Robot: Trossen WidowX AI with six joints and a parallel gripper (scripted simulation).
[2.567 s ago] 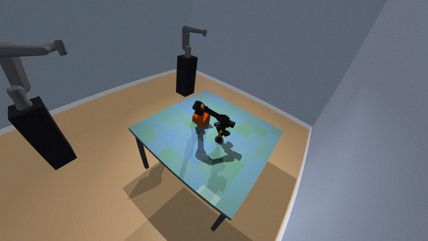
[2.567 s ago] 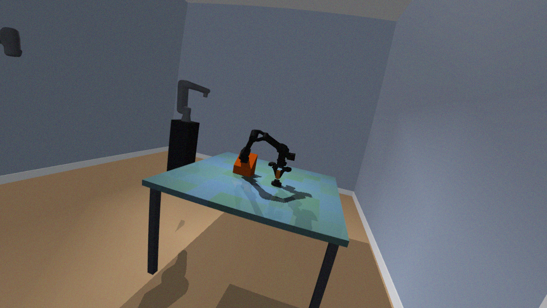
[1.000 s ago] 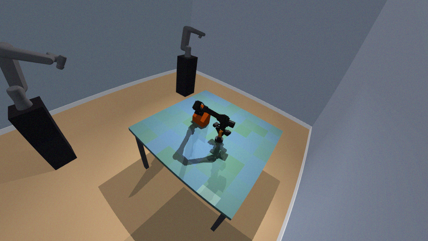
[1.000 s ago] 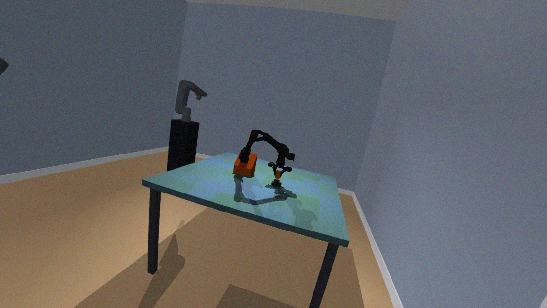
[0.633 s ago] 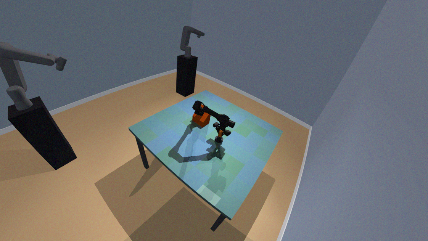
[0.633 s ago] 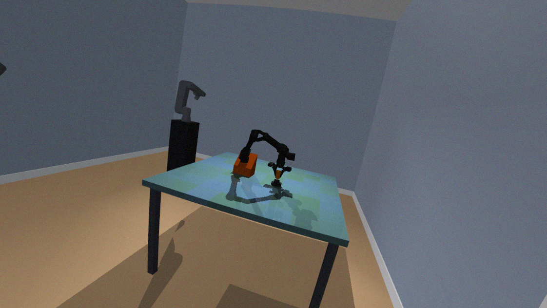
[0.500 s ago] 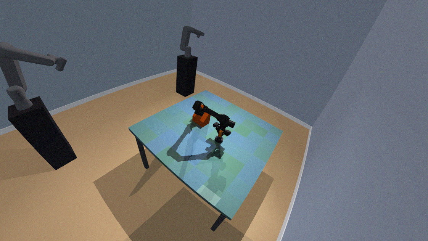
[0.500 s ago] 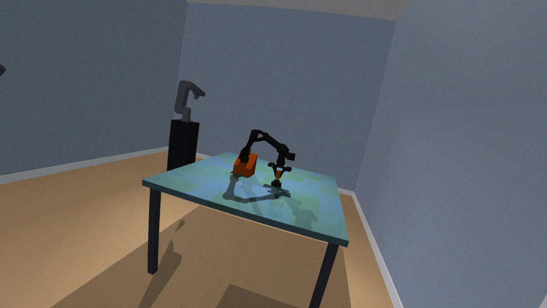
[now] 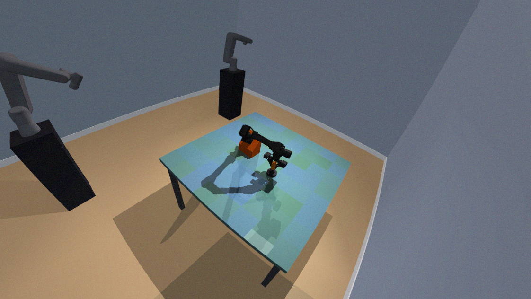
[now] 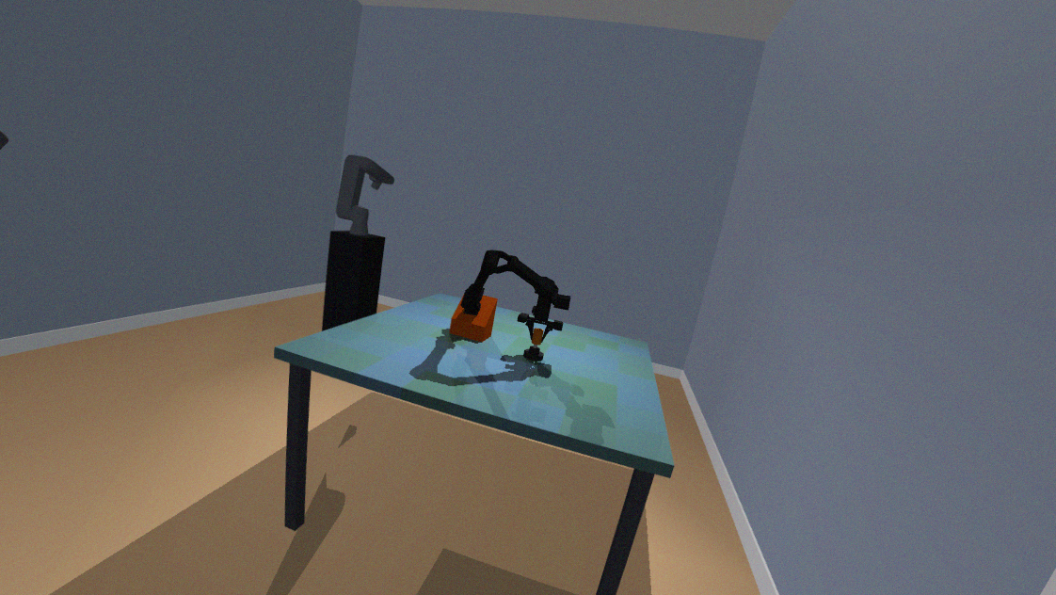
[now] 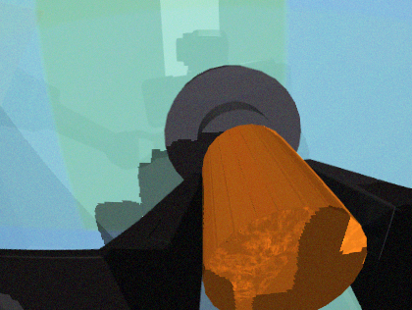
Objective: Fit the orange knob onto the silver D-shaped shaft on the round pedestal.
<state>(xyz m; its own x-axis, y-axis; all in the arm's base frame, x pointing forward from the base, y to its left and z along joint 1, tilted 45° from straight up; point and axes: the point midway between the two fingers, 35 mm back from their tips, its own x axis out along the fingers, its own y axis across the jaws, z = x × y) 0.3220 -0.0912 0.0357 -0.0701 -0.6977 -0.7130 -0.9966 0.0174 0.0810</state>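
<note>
Right now the orange knob is 30 mm above my gripper tip. The rest, counted from my gripper tip: pedestal (40 mm below).
</note>
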